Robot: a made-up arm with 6 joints.
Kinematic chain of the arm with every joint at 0, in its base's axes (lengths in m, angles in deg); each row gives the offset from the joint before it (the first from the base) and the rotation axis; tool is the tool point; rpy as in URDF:
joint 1: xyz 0 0 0.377 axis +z
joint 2: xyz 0 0 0 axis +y
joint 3: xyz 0.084 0 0.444 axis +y
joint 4: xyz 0.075 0 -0.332 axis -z
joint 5: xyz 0 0 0 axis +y
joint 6: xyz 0.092 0 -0.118 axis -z
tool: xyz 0 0 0 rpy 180 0 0
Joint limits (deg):
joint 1: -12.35..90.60
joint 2: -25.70..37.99
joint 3: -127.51..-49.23
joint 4: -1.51..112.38
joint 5: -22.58..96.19
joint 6: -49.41..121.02
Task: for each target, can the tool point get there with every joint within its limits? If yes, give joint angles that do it. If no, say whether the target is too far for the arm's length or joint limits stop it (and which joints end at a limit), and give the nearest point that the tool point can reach.
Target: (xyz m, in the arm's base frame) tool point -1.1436 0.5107 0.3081
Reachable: no: too far | nearest point -0.1327 0.5213 0.3081 | short by 1.011 m
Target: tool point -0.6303 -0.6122 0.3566
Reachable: no: joint limits stop it (at a limit: joint 1, joint 2, joint 3, joint 4, joint 5) | nearest point 0.2492 -0.1779 0.7326 | short by 1.050 m
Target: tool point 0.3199 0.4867 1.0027
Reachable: yes | joints 61.37 10.34 -103.91 24.87 -11.12 68.64
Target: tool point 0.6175 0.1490 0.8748
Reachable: yes | joints 19.80 11.13 -102.16 94.13 10.42 26.28
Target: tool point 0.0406 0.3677 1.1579
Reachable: yes | joints 81.68 -9.09 -115.62 59.81 43.73 15.72
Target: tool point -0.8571 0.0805 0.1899
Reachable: no: joint limits stop it (at a limit: joint 1, joint 2, joint 3, joint 5) | nearest point -0.1191 0.4375 0.2762 | short by 0.824 m
